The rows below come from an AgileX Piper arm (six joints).
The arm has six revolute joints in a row. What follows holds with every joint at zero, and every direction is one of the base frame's. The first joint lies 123.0 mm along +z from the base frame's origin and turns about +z. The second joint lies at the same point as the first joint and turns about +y. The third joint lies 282.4 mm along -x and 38.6 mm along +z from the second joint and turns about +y. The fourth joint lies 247.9 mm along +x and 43.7 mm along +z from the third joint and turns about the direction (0.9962, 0, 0.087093). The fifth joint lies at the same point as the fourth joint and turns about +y. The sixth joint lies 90.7 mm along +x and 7.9 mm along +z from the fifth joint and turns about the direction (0.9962, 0, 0.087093). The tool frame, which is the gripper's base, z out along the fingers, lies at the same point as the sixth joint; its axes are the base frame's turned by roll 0.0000, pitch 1.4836 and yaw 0.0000 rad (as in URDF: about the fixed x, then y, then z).
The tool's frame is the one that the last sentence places.
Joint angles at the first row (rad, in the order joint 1, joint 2, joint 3, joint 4, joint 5, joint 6):
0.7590, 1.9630, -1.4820, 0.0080, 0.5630, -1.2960
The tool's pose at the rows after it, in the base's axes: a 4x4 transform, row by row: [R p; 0 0 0 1], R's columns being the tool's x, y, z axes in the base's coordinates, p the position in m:
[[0.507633, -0.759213, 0.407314, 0.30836], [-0.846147, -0.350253, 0.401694, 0.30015], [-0.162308, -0.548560, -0.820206, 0.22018], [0, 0, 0, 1]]
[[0.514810, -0.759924, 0.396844, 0.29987], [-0.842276, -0.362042, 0.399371, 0.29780], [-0.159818, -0.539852, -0.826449, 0.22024], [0, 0, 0, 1]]
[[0.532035, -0.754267, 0.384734, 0.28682], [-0.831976, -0.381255, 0.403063, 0.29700], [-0.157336, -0.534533, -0.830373, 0.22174], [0, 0, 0, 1]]
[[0.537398, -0.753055, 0.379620, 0.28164], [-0.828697, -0.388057, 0.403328, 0.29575], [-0.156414, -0.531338, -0.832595, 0.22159], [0, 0, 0, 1]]
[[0.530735, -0.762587, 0.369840, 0.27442], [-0.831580, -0.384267, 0.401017, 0.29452], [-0.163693, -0.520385, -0.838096, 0.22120], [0, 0, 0, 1]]
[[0.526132, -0.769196, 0.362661, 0.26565], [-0.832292, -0.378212, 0.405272, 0.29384], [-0.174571, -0.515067, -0.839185, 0.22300], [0, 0, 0, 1]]
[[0.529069, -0.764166, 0.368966, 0.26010], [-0.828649, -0.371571, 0.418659, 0.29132], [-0.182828, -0.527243, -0.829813, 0.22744], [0, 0, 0, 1]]
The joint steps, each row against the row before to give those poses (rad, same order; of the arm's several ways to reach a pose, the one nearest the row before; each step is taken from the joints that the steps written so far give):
0.0120, -0.0200, 0.0250, 0.0000, 0.0000, 0.0000
0.0100, -0.0240, 0.0350, 0.0000, 0.0000, 0.0000
0.0210, -0.0330, 0.0430, -0.0010, -0.0030, 0.0000
0.0070, -0.0140, 0.0210, 0.0000, -0.0030, 0.0000
0.0110, -0.0170, 0.0250, -0.0010, 0.0020, 0.0200
0.0150, -0.0230, 0.0260, 0.0000, -0.0010, 0.0220
0.0060, -0.0270, 0.0240, 0.0020, -0.0140, 0.0040

